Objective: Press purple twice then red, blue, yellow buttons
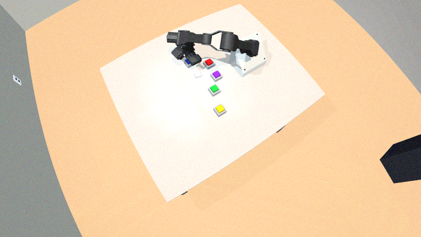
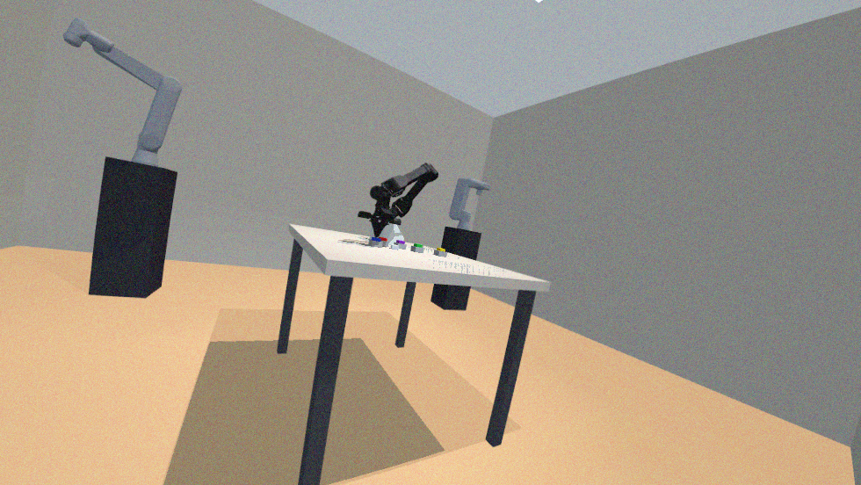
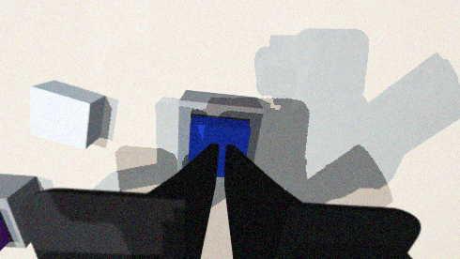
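Now: the blue button 10 mm below my gripper tip. Also, from my gripper tip: purple button: 160 mm to the left, 90 mm behind, 10 mm below; small white block: 100 mm to the left, 30 mm below, 10 mm behind; red button: 100 mm behind, 70 mm to the left, 10 mm below.
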